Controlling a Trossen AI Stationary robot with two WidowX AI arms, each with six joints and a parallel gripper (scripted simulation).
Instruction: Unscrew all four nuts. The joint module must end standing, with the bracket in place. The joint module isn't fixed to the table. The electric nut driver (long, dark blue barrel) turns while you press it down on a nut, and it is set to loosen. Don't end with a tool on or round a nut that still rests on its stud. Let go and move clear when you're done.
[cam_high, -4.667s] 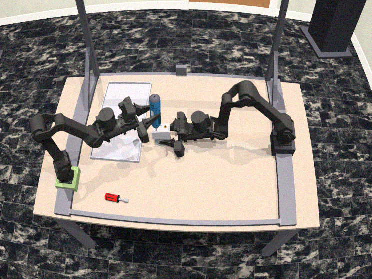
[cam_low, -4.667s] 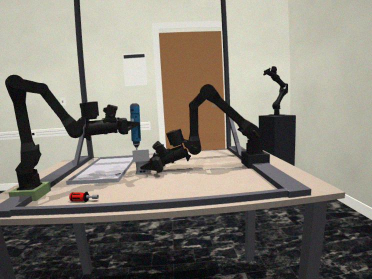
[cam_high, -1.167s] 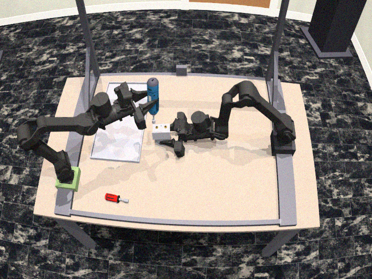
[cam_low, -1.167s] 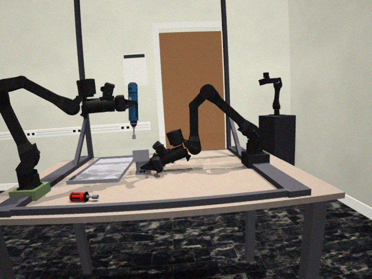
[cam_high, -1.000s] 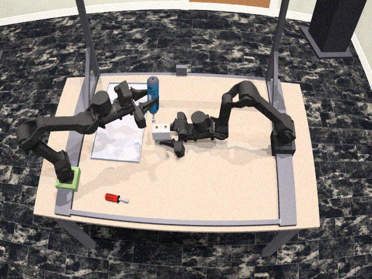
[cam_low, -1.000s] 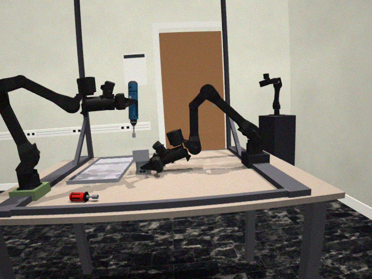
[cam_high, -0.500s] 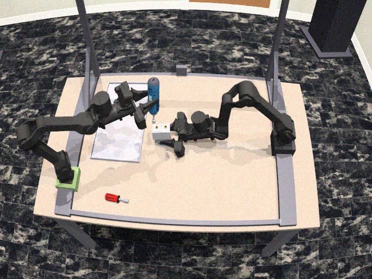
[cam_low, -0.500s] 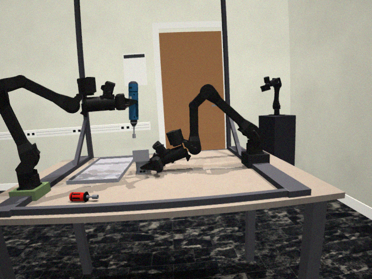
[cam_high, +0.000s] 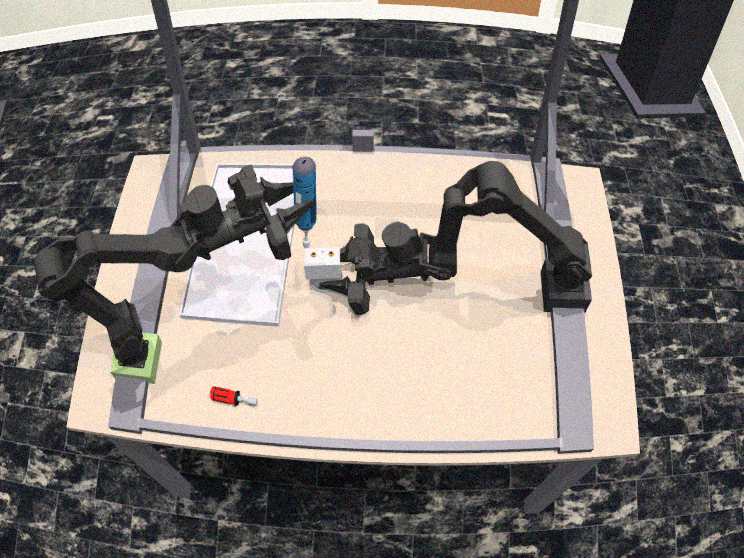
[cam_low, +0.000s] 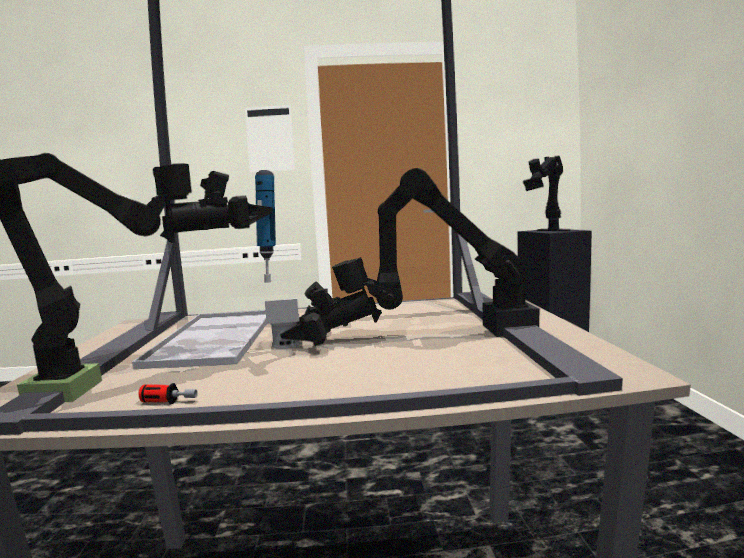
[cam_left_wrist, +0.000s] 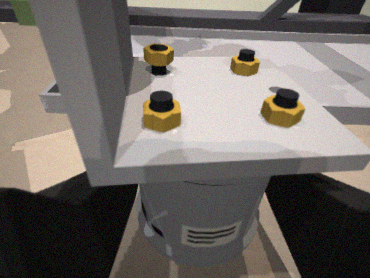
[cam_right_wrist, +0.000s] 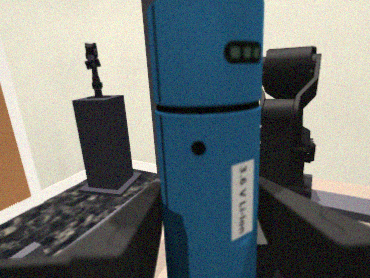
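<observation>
The joint module is 3 cm to the right of my left hand and 1 cm behind it. Round my left hand: grey bracket (4 cm above, 3 cm to the right, 1 cm behind); then nut (3 cm above, 2 cm behind, 1 cm to the right); then socket (13 cm above, 5 cm to the right).
</observation>
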